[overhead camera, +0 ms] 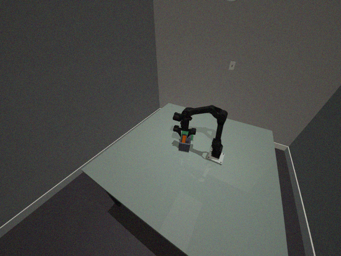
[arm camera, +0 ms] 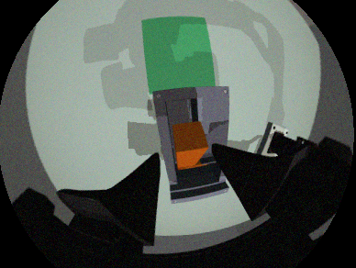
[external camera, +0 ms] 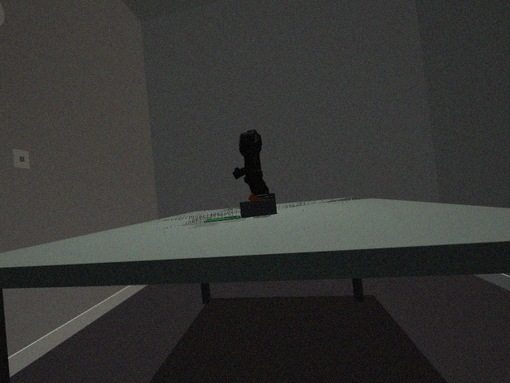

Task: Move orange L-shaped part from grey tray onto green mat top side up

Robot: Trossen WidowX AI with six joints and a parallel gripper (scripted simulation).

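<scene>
The orange L-shaped part lies 40 mm below my gripper tip, 30 mm to the left of it and 30 mm behind it. Round my gripper tip: green mat: 140 mm to the right, 100 mm below, 20 mm ahead.
</scene>
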